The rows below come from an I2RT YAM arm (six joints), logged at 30 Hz.
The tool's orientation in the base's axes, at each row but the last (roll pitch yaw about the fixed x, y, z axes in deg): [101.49, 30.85, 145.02]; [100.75, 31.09, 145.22]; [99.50, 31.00, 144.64]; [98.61, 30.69, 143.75]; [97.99, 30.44, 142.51]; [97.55, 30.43, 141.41]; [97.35, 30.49, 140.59]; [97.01, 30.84, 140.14]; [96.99, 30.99, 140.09]
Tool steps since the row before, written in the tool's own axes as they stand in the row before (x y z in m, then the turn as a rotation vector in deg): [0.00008, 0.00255, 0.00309, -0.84, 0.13, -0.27]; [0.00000, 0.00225, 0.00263, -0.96, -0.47, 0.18]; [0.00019, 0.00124, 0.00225, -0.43, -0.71, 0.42]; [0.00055, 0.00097, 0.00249, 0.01, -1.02, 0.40]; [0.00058, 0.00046, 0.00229, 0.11, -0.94, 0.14]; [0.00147, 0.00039, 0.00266, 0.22, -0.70, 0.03]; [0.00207, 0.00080, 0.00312, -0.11, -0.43, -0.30]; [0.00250, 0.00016, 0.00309, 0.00, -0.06, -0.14]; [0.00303, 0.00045, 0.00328, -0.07, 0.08, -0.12]
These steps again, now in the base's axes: [0.00118, 0.00349, 0.00158, 0.38, -0.56, 0.59]; [0.00098, 0.00297, 0.00147, 0.94, -0.54, 0.07]; [0.00091, 0.00232, 0.00063, 0.80, -0.20, -0.44]; [0.00092, 0.00256, 0.00022, 0.58, -0.12, -0.92]; [0.00097, 0.00220, -0.00018, 0.31, -0.23, -0.88]; [0.00067, 0.00290, -0.00071, 0.09, -0.15, -0.71]; [0.00050, 0.00373, -0.00071, 0.00, -0.46, -0.28]; [0.00042, 0.00367, -0.00147, -0.08, -0.13, -0.04]; [0.00011, 0.00422, -0.00152, -0.06, -0.09, 0.12]
